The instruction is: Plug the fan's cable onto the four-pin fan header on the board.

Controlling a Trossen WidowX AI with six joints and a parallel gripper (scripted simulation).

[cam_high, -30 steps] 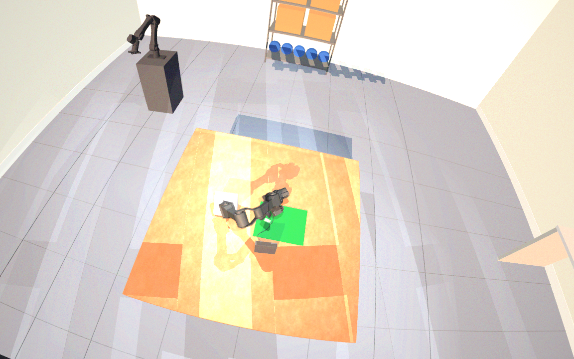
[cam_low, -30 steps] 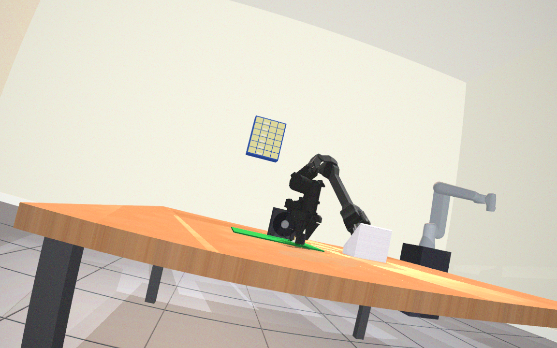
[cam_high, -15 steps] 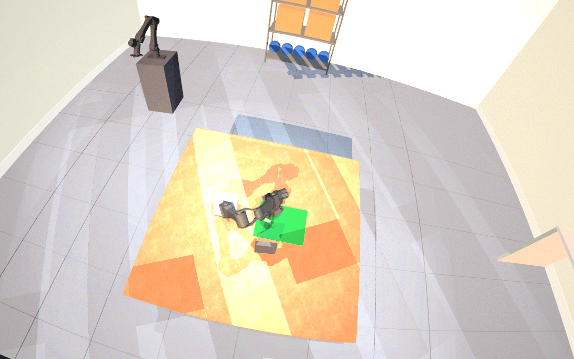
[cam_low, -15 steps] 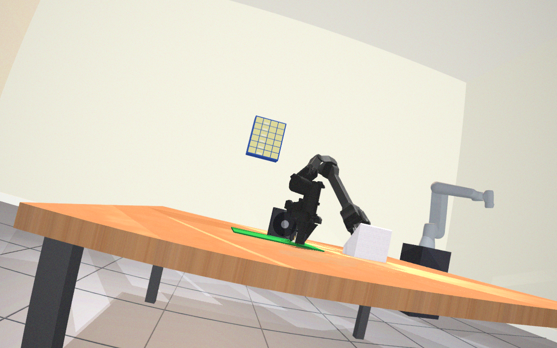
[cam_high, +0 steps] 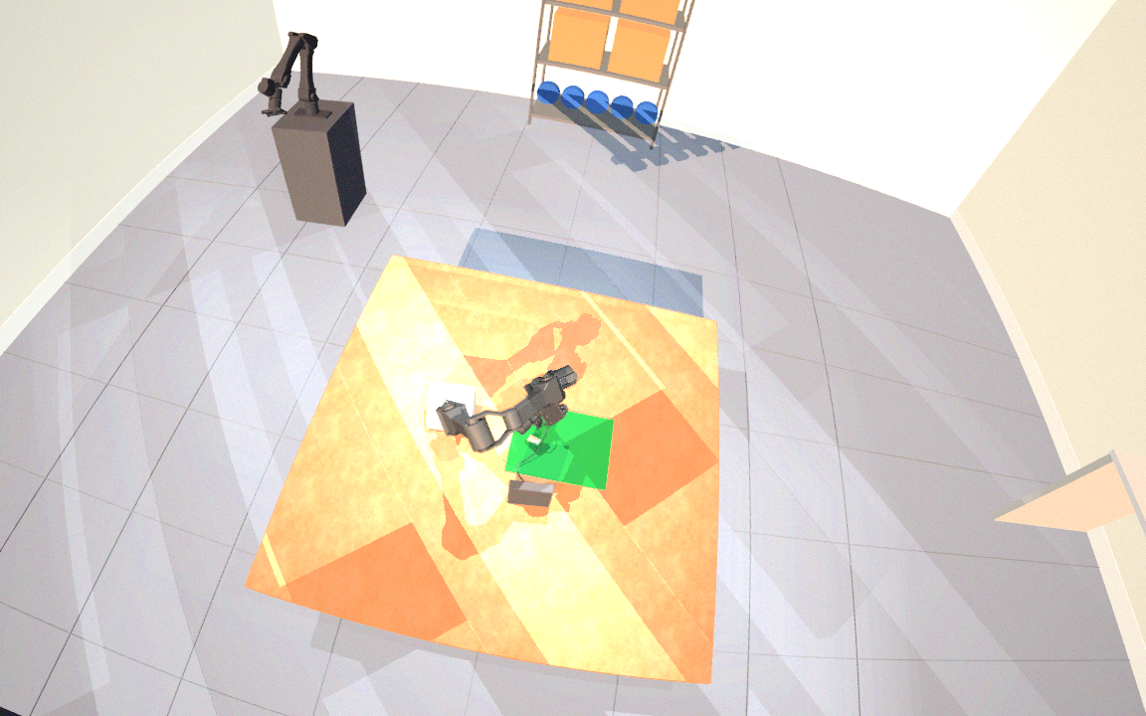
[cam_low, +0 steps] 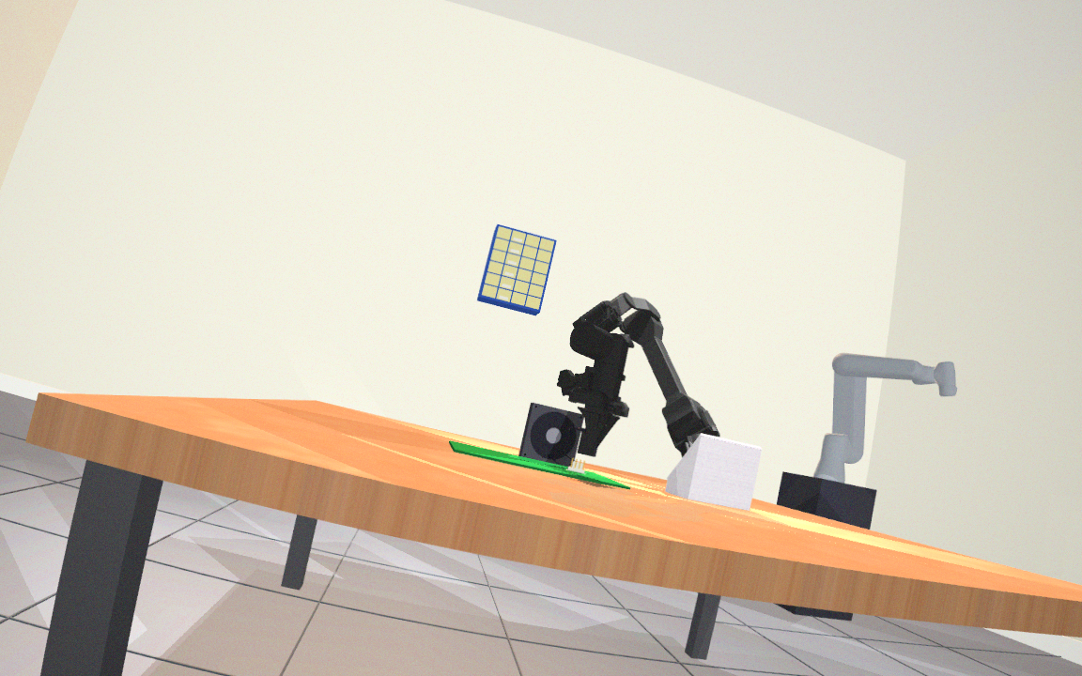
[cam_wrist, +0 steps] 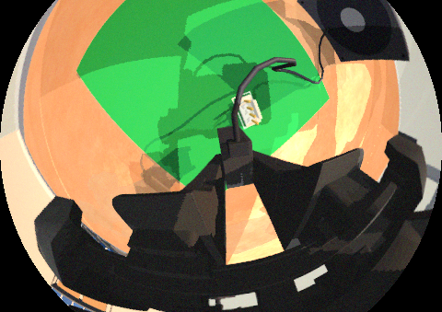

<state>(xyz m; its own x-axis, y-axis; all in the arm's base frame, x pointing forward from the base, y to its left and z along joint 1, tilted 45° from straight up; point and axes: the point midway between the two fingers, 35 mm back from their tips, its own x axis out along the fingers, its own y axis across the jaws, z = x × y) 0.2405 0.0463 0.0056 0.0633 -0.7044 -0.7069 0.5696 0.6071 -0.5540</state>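
Right now my gripper tip is 1 cm short of the white four-pin header, 4 cm to the left of it and 5 cm above it. The rest, counted from my gripper tip: dark plug (1 cm ahead, 1 cm above); then black fan (2 cm ahead, 23 cm to the right, 1 cm above); then green board (9 cm ahead, 4 cm to the right, 6 cm below).
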